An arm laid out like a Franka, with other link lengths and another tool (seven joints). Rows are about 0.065 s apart.
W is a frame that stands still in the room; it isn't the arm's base.
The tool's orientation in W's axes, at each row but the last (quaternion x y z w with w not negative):
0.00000 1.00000 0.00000 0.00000
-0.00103 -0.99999 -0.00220 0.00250
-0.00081 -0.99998 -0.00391 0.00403
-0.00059 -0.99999 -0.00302 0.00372
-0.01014 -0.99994 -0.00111 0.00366
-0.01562 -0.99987 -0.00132 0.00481
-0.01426 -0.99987 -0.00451 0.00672
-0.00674 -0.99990 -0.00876 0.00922
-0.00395 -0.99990 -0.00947 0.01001
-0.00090 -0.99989 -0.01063 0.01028
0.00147 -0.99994 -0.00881 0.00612
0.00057 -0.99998 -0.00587 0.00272
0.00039 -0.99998 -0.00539 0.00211
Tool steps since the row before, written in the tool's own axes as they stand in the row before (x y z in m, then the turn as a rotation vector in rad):
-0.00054 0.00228 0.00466 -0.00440 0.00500 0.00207
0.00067 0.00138 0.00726 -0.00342 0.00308 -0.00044
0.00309 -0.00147 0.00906 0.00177 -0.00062 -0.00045
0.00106 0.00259 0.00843 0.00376 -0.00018 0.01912
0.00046 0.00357 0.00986 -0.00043 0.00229 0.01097
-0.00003 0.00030 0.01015 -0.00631 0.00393 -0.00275
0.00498 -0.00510 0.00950 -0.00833 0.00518 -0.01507
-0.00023 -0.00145 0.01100 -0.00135 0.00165 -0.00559
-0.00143 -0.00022 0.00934 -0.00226 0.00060 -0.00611
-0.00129 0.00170 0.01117 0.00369 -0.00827 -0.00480
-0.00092 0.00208 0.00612 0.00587 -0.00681 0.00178
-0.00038 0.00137 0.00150 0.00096 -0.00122 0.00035
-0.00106 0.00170 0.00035 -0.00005 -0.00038 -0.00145
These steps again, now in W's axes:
0.00054 0.00228 -0.00466 0.00440 0.00500 -0.00207
-0.00070 0.00141 -0.00725 0.00343 0.00307 0.00044
-0.00317 -0.00139 -0.00905 -0.00177 -0.00062 0.00046
-0.00112 0.00264 -0.00841 -0.00390 -0.00006 -0.01909
-0.00046 0.00360 -0.00985 0.00040 0.00231 -0.01097
-0.00006 0.00033 -0.01015 0.00646 0.00372 0.00270
-0.00525 -0.00487 -0.00948 0.00867 0.00480 0.01500
0.00001 -0.00126 -0.01103 0.00147 0.00153 0.00559
0.00124 -0.00005 -0.00937 0.00239 0.00047 0.00607
0.00106 0.00194 -0.01116 -0.00361 -0.00836 0.00470
0.00084 0.00219 -0.00609 -0.00587 -0.00680 -0.00183
0.00037 0.00139 -0.00149 -0.00096 -0.00122 -0.00036
0.00106 0.00170 -0.00034 0.00006 -0.00040 0.00145

